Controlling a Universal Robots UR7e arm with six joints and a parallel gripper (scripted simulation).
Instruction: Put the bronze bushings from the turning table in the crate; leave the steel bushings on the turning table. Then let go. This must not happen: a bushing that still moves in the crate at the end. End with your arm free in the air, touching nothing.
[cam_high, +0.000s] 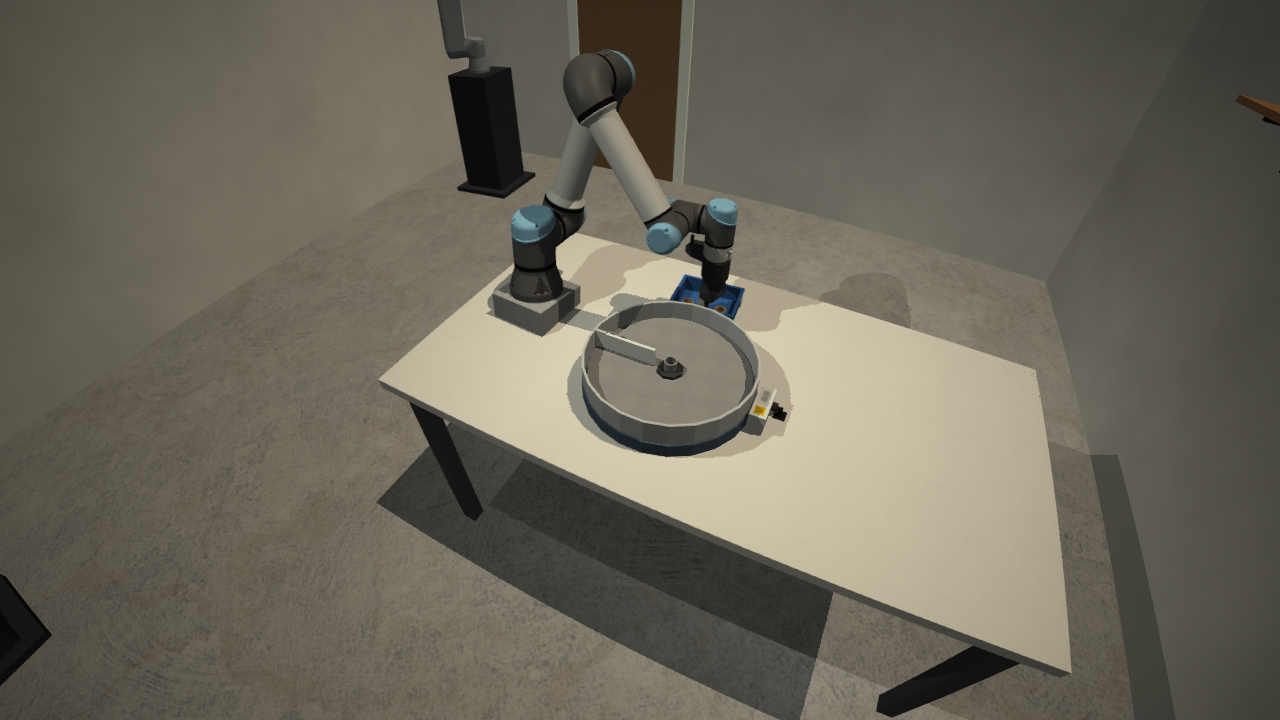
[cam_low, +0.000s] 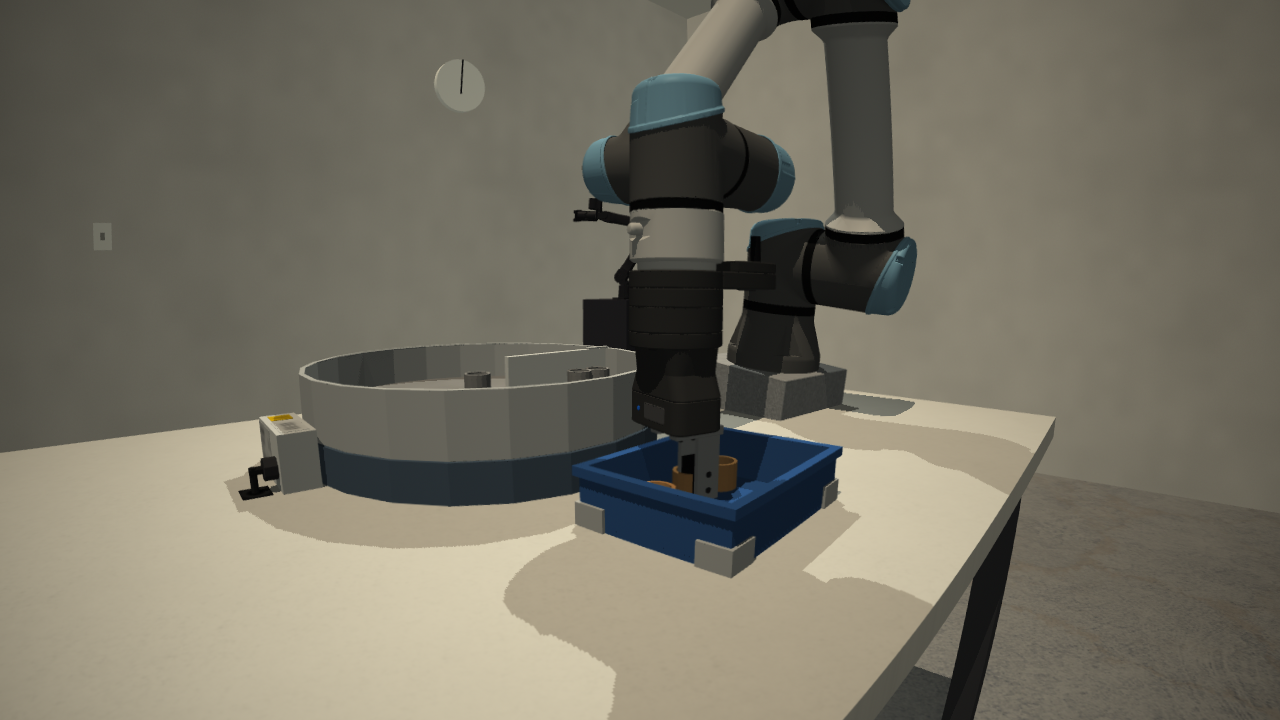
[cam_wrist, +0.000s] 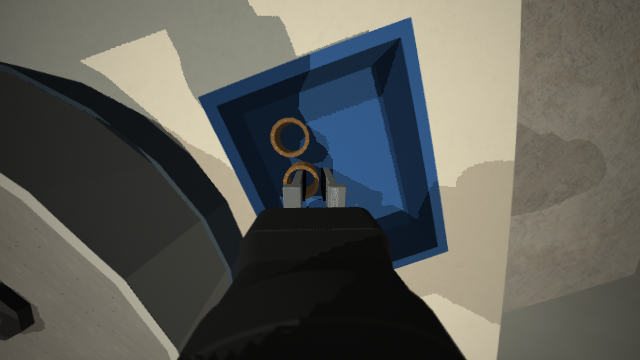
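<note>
Right now the blue crate is 2 cm to the left of my hand. Round my hand: turning table (31 cm to the right, 3 cm ahead, 2 cm above).
</note>
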